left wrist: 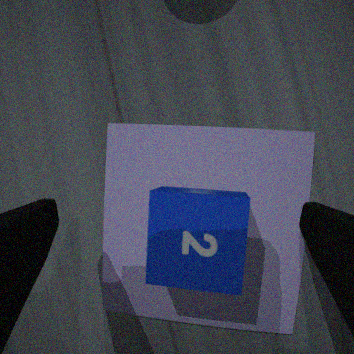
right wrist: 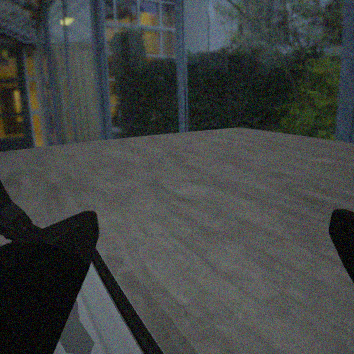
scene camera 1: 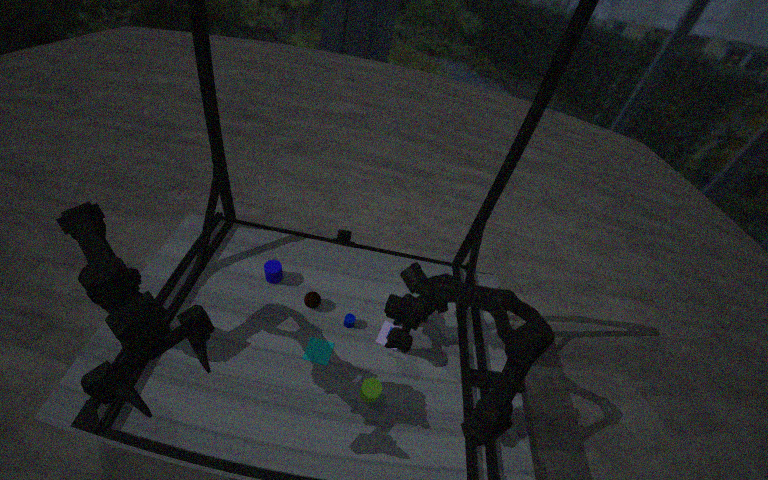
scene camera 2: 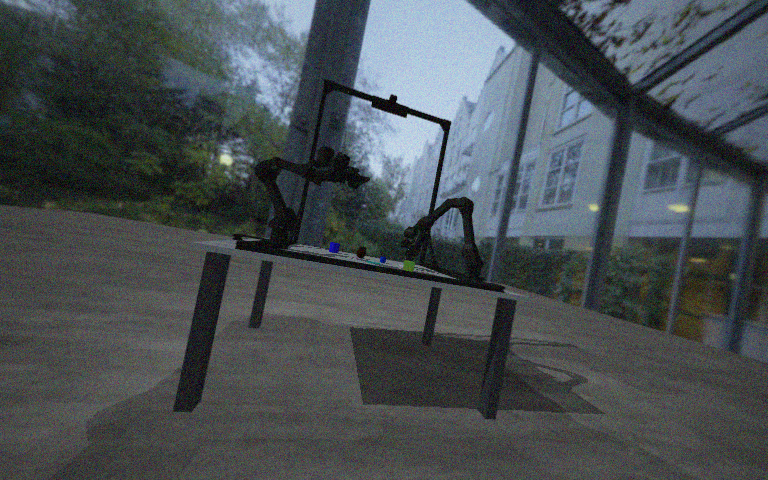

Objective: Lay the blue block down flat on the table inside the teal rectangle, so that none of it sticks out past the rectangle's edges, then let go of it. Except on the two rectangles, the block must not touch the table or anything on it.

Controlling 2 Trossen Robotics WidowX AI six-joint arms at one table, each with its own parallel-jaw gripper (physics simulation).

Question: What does my right gripper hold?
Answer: Nothing.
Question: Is my right gripper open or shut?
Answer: Open.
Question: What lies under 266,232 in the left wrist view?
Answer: A pale lilac rectangle.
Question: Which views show my right gripper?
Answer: The right wrist view, scene camera 1 and scene camera 2 only.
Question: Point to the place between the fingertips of my left gripper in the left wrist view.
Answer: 181,212
